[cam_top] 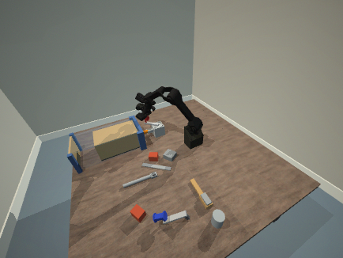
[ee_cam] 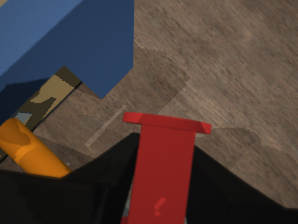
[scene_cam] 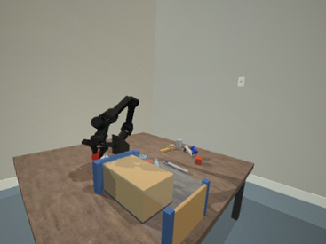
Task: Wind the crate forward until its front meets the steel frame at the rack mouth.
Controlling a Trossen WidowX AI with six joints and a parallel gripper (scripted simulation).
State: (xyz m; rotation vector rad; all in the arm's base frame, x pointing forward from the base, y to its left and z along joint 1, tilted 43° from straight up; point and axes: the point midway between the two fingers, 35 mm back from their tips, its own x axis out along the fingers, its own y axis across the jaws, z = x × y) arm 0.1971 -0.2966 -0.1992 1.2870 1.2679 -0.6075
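The red-gripped winch handle lies 3 cm behind my gripper tip, 4 cm to the left of it and 3 cm below it. The rest, counted from my gripper tip: blue frame: 9 cm ahead, 7 cm to the left, 3 cm below; red handle knob: 1 cm behind, 1 cm to the left; grey winch: 9 cm behind, 9 cm to the left, 10 cm below.
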